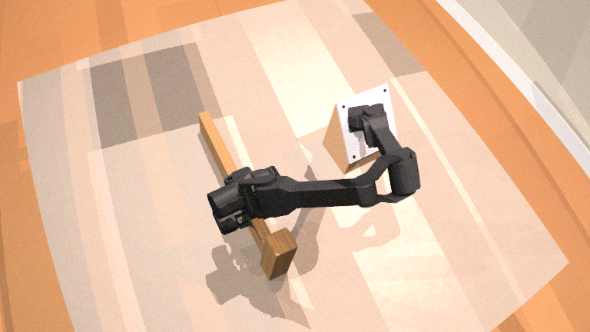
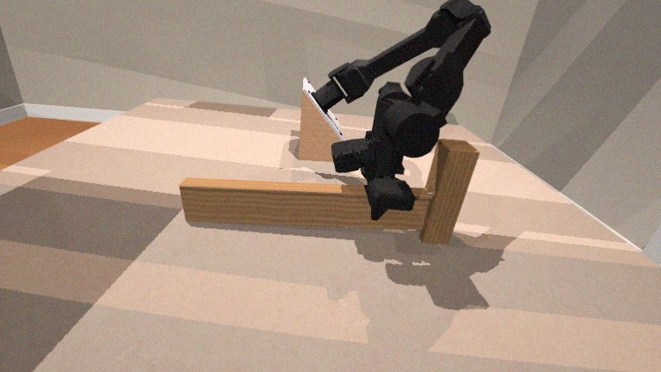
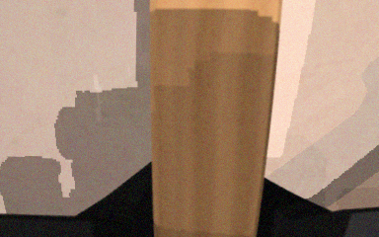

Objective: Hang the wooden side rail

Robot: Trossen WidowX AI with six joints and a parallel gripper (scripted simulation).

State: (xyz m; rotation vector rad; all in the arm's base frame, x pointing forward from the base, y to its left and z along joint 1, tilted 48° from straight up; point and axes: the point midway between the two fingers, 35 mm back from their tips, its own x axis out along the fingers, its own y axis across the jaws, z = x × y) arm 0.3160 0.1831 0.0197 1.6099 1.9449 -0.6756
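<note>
The headboard post lies 1 cm behind my gripper tip, 11 cm to the left of it and 5 cm above it.
</note>
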